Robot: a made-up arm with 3 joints. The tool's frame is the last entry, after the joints.
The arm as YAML. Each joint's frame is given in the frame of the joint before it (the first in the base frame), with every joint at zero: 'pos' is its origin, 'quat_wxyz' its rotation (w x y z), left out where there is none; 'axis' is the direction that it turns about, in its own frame. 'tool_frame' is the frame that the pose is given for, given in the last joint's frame.
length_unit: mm
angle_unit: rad
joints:
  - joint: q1
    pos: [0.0, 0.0, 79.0]
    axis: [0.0, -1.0, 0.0]
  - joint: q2
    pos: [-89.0, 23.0, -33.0]
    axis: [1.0, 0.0, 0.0]
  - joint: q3
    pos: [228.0, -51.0, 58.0]
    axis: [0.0, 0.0, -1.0]
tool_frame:
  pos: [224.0, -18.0, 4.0]
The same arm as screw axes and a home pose.
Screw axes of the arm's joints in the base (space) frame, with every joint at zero. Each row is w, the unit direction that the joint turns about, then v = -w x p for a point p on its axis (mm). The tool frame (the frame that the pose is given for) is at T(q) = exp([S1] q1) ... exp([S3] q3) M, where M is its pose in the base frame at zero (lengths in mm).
S1: w 0 -1 0 v 79 0 0
S2: w 1 0 0 v 0 46 -23
S3: w 0 0 -1 v 28 139 0
M =
1 0 0 363
0 1 0 -46
0 0 1 108
0 0 0 1

